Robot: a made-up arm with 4 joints.
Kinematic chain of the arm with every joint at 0, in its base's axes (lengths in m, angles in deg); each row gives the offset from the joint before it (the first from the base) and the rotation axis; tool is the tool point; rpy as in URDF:
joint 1: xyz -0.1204 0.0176 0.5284 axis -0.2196 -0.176 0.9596
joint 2: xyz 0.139 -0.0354 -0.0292 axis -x
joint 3: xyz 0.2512 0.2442 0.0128 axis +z
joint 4: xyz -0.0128 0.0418 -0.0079 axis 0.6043 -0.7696 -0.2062
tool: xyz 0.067 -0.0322 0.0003 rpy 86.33 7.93 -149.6
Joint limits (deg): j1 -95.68..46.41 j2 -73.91..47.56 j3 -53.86..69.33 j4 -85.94..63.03
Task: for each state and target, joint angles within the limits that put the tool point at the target. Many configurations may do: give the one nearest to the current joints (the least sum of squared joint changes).
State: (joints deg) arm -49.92 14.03 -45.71 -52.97
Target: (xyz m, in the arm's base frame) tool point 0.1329 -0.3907 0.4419
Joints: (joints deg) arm -83.86 -27.13 -15.37 -37.16
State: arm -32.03 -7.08 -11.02 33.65
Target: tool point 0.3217 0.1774 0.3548
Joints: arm -1.34 38.98 2.70 23.74
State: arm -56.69 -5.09 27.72 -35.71
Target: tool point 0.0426 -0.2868 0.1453
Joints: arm -92.77 44.67 25.19 -37.38
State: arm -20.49 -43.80 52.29 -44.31
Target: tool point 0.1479 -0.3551 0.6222
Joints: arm -71.30 -60.24 69.33 -49.85
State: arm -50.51 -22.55 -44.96 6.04
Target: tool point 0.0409 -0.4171 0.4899
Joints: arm -85.74 -43.44 -43.37 7.89
